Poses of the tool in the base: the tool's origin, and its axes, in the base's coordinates. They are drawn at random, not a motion.
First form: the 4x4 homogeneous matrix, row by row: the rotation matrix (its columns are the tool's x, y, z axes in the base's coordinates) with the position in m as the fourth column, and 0 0 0 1 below. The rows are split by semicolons.
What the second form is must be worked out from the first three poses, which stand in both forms.
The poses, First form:
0.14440, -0.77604, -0.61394, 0.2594; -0.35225, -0.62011, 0.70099, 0.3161; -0.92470, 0.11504, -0.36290, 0.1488; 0, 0, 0, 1
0.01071, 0.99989, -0.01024, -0.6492; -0.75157, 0.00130, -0.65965, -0.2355; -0.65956, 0.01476, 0.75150, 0.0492; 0, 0, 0, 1
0.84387, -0.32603, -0.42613, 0.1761; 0.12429, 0.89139, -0.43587, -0.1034; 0.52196, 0.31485, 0.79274, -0.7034; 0, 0, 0, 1
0.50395, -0.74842, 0.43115, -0.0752; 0.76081, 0.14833, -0.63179, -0.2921; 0.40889, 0.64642, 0.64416, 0.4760; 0, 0, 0, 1
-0.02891, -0.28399, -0.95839, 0.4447; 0.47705, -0.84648, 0.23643, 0.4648; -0.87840, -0.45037, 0.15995, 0.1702; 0, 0, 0, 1
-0.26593, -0.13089, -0.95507, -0.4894; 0.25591, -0.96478, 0.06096, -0.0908; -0.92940, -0.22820, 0.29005, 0.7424; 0, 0, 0, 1
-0.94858, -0.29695, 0.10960, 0.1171; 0.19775, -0.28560, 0.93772, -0.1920; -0.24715, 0.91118, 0.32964, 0.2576; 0, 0, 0, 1
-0.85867, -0.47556, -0.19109, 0.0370; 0.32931, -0.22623, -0.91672, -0.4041; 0.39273, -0.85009, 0.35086, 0.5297; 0, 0, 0, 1
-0.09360, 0.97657, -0.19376, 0.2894; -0.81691, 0.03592, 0.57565, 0.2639; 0.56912, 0.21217, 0.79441, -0.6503; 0, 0, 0, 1
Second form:
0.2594, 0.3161, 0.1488, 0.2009, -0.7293, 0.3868, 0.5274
-0.6492, -0.2355, 0.0492, 0.6640, 0.2539, 0.2445, -0.6594
0.1761, -0.1034, -0.7034, 0.9391, 0.1998, -0.2524, 0.1199
-0.0752, -0.2921, 0.4760, 0.7577, 0.4217, 0.0073, 0.4980
0.4447, 0.4648, 0.1702, 0.2667, -0.6437, -0.0750, 0.7133
-0.4894, -0.0908, 0.7424, 0.1218, -0.5935, -0.0527, 0.7938
0.1171, -0.1920, 0.2576, 0.1545, -0.0430, 0.5774, 0.8006
0.0370, -0.4041, 0.5297, 0.2579, 0.0646, -0.5660, 0.7803
0.2894, 0.2639, -0.6503, 0.6589, -0.1379, -0.2894, -0.6805

